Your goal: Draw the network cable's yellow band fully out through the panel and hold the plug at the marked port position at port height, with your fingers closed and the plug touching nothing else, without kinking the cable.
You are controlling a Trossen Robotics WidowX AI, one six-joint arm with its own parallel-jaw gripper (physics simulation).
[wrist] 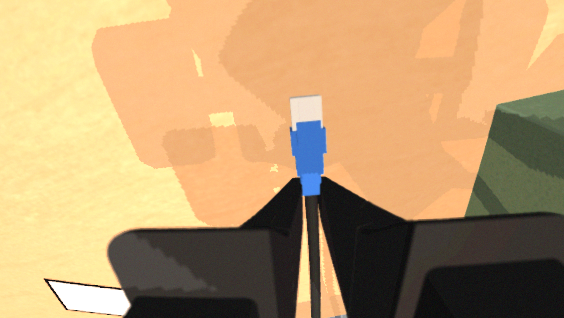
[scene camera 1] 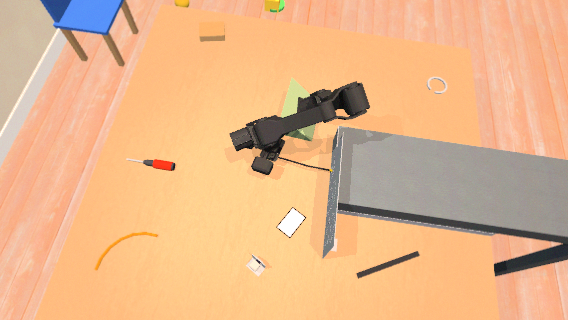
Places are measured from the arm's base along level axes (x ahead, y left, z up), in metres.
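Pixels of known places: gripper, fingertip midpoint: (wrist: 309, 185) (scene camera 1: 276, 157); arm's base, link origin: (scene camera 1: 303, 108).
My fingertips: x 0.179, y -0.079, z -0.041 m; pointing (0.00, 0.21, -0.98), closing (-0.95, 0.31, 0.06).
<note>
For each thing: its middle in the pictures, then the offset to it from my fingertips. "pt": a spot on its surface instead. Level surfaces: height alone.
- network cable's plug, body centre: (wrist: 308, 148) dx -0.007, dy -0.023, dz +0.005 m
- black cable, surface spot: (wrist: 313, 240) pt dx +0.006, dy +0.020, dz +0.016 m
- upright grey panel, surface spot: (scene camera 1: 330, 220) pt dx +0.228, dy +0.172, dz +0.097 m
- yellow band, surface spot: (scene camera 1: 331, 170) pt dx +0.043, dy +0.182, dz +0.035 m
- white black-edged card, body centre: (wrist: 104, 301) (scene camera 1: 291, 222) dx +0.212, dy +0.067, dz -0.014 m
- small white part, surface spot: (scene camera 1: 255, 265) pt dx +0.362, dy -0.029, dz +0.038 m
- grey tray, surface height: dz +0.087 m
- red screwdriver, body centre: (scene camera 1: 150, 162) dx +0.061, dy -0.410, dz +0.000 m
The network cable's plug (wrist: 308, 145), blue with a clear-white tip, points away from my fingers in the wrist view and touches nothing else that I can see there. My gripper (scene camera 1: 275, 154) (wrist: 309, 185) is shut on the plug's narrow rear end. The black cable (scene camera 1: 305, 165) (wrist: 313, 240) runs back between the fingers to the upright grey panel (scene camera 1: 330, 220) in a gentle bend, with no kink showing. The yellow band (scene camera 1: 331, 170) shows as a small spot at the panel's near face; whether all of it is through is too small to tell. I cannot make out a port mark.
A green wedge-shaped block (scene camera 1: 291, 107) (wrist: 525, 170) stands beside the arm. A white black-edged card (scene camera 1: 291, 222) (wrist: 92, 299) and a small white part (scene camera 1: 255, 265) lie nearer the front. A grey tray (scene camera 1: 450, 185) extends behind the panel. A red screwdriver (scene camera 1: 163, 165) lies left.
</note>
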